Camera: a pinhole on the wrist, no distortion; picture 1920 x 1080 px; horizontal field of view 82.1 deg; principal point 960.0 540.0 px. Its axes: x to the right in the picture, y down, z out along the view. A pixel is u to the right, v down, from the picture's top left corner.
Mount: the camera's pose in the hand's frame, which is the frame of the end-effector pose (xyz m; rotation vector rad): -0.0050 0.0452 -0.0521 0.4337 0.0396 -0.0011
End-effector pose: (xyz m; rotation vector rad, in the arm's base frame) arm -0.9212 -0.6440 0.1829 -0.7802 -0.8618 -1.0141
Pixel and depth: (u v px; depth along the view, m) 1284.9 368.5 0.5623
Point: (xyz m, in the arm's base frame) -1.2194 -0.4450 0.5684
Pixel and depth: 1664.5 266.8 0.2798
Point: -1.0341 -0.6159 0.4389
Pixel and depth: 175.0 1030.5 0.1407
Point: -0.9342 -0.5010 0.1366
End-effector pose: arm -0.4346 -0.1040 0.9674 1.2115 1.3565 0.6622
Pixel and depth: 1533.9 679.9 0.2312
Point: -0.2634 -0.0407 0.8672
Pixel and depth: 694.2 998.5 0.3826
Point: -0.0958 -0.2642 0.9503
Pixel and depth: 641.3 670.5 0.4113
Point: -0.1497 -0.3183 0.8614
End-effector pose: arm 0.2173 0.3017 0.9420 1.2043 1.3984 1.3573
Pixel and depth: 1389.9 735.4 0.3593
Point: 0.4711 0.5101 0.8812
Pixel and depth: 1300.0 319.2 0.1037
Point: 0.2408 0.3390 0.9244
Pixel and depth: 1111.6 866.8 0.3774
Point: 0.5307 0.4318 0.9084
